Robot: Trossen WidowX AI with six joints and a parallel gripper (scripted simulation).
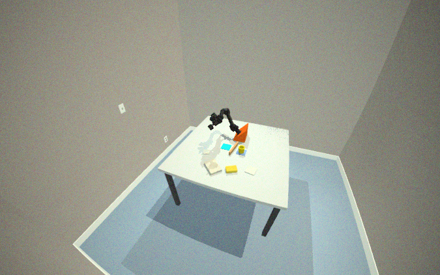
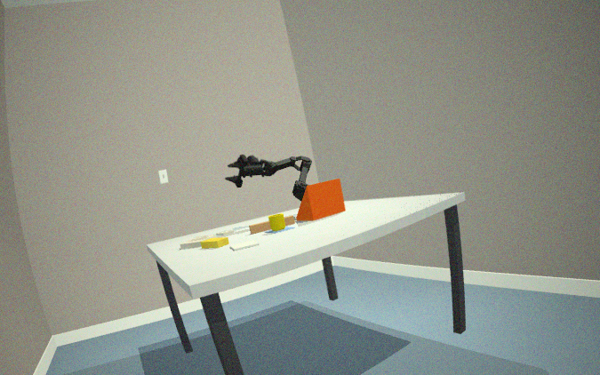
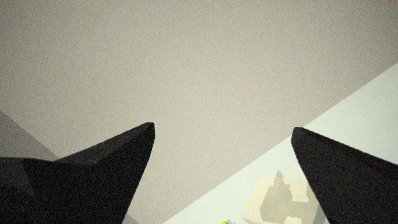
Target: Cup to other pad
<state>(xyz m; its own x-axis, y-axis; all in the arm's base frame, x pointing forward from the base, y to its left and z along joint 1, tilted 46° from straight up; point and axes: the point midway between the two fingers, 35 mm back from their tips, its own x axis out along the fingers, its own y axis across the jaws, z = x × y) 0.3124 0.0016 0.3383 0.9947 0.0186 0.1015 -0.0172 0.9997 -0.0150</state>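
Right now my gripper tip is 6 cm past the yellow cup, 33 cm to the right of it and 29 cm above it. Round my gripper tip: cyan pad: 10 cm behind, 13 cm to the left, 33 cm below; light blue pad: 6 cm behind, 33 cm to the left, 33 cm below; wooden bar: 8 cm behind, 23 cm to the left, 31 cm below.
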